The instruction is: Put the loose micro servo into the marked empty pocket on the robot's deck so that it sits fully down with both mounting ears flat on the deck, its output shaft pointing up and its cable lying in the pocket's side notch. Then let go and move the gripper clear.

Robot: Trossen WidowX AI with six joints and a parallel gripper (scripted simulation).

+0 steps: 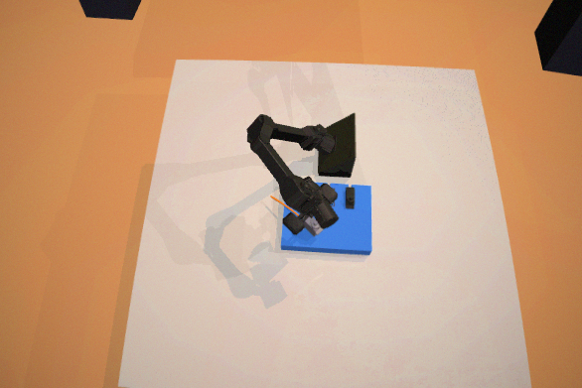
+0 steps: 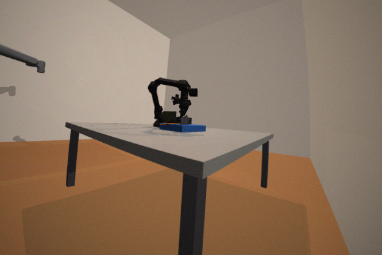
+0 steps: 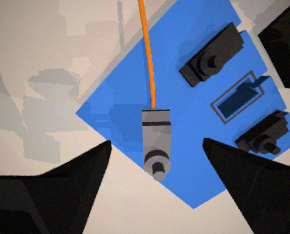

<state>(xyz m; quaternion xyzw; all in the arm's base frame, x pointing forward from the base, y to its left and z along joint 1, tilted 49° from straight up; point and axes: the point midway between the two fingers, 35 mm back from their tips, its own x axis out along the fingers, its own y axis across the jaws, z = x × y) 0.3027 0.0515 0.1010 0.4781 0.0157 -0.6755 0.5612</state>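
Now: gripper tip 1 cm past the blue deck, 6 cm to the right of it and 9 cm above it.
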